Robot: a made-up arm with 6 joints.
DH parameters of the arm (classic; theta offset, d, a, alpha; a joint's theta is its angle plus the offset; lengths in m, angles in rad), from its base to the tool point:
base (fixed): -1.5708 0.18 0 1.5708
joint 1: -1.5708 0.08 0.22 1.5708
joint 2: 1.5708 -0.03 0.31 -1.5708
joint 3: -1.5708 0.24 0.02 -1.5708
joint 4: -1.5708 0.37 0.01 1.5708
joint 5: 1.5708 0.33 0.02 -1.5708
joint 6: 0.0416 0 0.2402 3.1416
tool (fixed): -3.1 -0.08 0 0
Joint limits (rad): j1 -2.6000..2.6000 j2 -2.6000..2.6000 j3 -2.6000..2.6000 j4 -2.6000..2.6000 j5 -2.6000..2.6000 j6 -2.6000..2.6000
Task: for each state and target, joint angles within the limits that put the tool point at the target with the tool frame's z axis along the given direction. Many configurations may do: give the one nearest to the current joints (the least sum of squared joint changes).
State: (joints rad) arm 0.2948 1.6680 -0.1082 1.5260 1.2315 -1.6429
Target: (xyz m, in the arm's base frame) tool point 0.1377 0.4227 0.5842 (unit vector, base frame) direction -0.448 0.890 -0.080
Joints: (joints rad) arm 0.3344 0.8259 -0.3941 1.8560 0.8643 -2.5759
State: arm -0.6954 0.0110 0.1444 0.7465 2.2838 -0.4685
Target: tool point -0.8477 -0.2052 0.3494 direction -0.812 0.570 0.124
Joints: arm -0.4734 -0.0804 -0.7839 1.1363 1.7713 -0.3951
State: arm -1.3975 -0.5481 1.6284 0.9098 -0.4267 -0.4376
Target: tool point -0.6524 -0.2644 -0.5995 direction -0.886 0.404 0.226
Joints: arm -0.7618 -1.1715 1.0236 0.6755 -0.1490 -0.3333
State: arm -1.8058 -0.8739 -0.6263 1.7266 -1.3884 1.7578
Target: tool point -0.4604 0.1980 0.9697 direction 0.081 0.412 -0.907
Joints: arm -2.4500 -1.4895 -0.9356 1.3195 -1.7542 1.5401
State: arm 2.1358 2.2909 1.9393 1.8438 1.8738 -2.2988
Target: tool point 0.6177 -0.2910 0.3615 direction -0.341 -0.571 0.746
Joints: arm 2.2663 1.5544 2.5035 0.8133 2.1157 -1.7504
